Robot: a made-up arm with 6 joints.
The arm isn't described. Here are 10 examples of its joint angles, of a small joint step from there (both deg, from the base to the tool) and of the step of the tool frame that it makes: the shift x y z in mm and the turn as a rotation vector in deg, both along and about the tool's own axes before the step.
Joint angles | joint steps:
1: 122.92 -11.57 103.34 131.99 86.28 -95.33 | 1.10 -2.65 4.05 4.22 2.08 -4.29
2: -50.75 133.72 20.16 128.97 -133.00 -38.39 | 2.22 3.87 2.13 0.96 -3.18 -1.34
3: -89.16 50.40 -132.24 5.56 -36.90 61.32 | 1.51 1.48 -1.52 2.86 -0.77 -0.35
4: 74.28 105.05 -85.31 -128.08 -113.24 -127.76 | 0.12 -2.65 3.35 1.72 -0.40 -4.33
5: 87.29 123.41 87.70 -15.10 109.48 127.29 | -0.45 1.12 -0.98 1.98 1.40 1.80
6: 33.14 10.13 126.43 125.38 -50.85 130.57 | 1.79 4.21 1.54 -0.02 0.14 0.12
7: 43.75 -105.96 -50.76 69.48 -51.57 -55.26 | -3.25 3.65 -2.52 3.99 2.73 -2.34
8: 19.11 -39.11 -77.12 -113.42 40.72 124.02 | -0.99 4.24 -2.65 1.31 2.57 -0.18
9: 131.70 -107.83 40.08 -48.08 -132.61 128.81 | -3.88 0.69 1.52 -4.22 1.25 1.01
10: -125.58 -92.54 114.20 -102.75 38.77 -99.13 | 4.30 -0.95 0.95 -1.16 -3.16 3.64
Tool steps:
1: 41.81 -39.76 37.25 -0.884 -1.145 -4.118
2: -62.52 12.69 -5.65 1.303 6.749 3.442
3: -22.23 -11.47 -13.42 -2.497 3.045 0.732
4: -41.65 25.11 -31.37 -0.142 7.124 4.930
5: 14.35 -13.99 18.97 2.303 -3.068 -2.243
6: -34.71 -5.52 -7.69 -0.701 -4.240 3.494
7: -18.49 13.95 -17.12 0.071 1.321 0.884
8: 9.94 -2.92 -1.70 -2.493 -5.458 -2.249
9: -9.47 24.23 37.61 6.375 -2.077 4.283
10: -10.35 6.98 5.77 5.003 -0.584 1.525
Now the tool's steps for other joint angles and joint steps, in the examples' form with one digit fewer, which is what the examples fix.
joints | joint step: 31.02 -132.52 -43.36 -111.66 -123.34 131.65 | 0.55 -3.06 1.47 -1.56 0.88 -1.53
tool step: 7.3 -2.1 -3.0 -1.11 0.90 -2.12
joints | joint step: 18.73 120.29 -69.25 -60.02 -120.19 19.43 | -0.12 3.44 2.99 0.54 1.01 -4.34
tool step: -14.0 -0.7 -26.0 -3.24 5.26 1.96
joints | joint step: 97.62 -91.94 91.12 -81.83 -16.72 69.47 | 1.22 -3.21 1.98 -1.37 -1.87 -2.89
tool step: -3.5 2.9 0.2 2.30 6.79 -4.10
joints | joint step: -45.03 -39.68 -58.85 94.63 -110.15 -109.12 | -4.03 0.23 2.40 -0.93 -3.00 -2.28
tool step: 24.3 -16.0 -34.7 -0.46 5.84 -3.23
